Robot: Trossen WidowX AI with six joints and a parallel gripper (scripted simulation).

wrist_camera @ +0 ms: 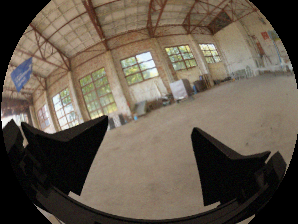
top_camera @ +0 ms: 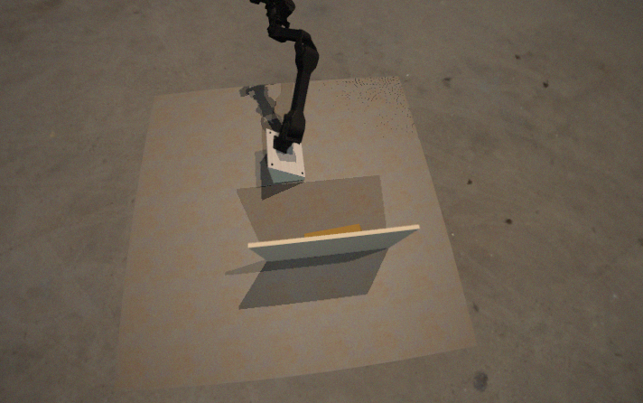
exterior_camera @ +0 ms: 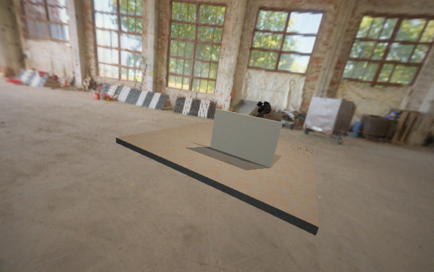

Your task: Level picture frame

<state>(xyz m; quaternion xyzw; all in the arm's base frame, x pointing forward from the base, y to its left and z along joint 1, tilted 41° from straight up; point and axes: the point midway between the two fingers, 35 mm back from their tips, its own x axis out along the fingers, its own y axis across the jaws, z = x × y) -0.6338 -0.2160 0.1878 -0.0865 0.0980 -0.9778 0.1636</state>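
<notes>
The picture frame is 1100 mm ahead of my gripper tip, 250 mm to the left of it and 170 mm below it. Also, from my gripper tip: wall panel (1110 mm ahead, 240 mm to the left, 180 mm below).
</notes>
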